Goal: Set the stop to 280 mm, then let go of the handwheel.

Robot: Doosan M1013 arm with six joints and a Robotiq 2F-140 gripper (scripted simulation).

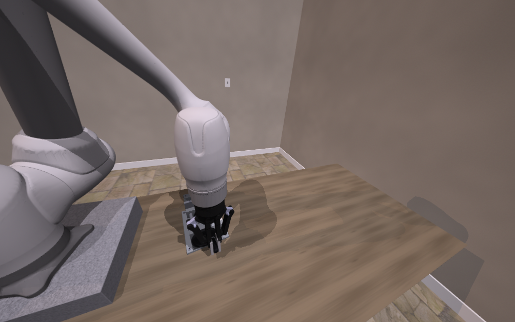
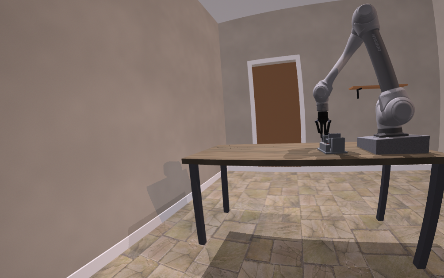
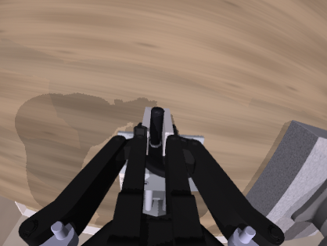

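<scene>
Now: hand 20 mm to the right of the handwheel, 10 mm past it and 10 mm above it.
</scene>
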